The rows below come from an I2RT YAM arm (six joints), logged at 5 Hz.
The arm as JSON. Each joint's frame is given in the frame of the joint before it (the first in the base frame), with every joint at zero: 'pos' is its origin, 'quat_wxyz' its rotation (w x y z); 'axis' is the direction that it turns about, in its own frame. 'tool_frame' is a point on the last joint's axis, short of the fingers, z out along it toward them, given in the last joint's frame.
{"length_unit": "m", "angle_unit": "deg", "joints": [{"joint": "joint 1", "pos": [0.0, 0.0, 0.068], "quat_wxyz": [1.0, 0.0, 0.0, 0.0], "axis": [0.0, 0.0, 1.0]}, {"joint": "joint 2", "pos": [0.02, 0.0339, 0.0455], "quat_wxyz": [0.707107, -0.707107, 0.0, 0.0], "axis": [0.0, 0.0, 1.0]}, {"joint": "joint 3", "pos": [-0.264, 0.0, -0.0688], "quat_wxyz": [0.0, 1.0, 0.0, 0.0], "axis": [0.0, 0.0, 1.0]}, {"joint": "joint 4", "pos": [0.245, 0.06, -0.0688], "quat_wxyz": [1.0, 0.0, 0.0, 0.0], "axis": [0.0, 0.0, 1.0]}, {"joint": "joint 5", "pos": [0.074, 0.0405, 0.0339], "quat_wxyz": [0.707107, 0.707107, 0.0, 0.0], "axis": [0.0, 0.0, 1.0]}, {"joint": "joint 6", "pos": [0.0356, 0.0, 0.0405], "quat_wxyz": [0.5, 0.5, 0.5, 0.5], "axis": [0.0, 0.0, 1.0]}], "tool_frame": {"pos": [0.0, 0.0, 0.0], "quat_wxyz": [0.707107, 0.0, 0.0, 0.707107]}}
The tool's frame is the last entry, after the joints.
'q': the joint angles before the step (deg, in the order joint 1, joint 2, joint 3, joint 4, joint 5, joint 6). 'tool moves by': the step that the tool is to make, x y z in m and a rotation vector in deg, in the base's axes. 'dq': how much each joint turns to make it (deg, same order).
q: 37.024 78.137 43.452 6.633 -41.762 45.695
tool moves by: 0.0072 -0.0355 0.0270 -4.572 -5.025 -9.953
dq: -6.163 -6.385 2.676 -10.588 6.509 -5.039
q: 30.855 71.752 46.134 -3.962 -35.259 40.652
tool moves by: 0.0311 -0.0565 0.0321 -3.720 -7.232 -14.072
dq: -13.036 -1.536 5.886 -5.698 3.983 -6.054
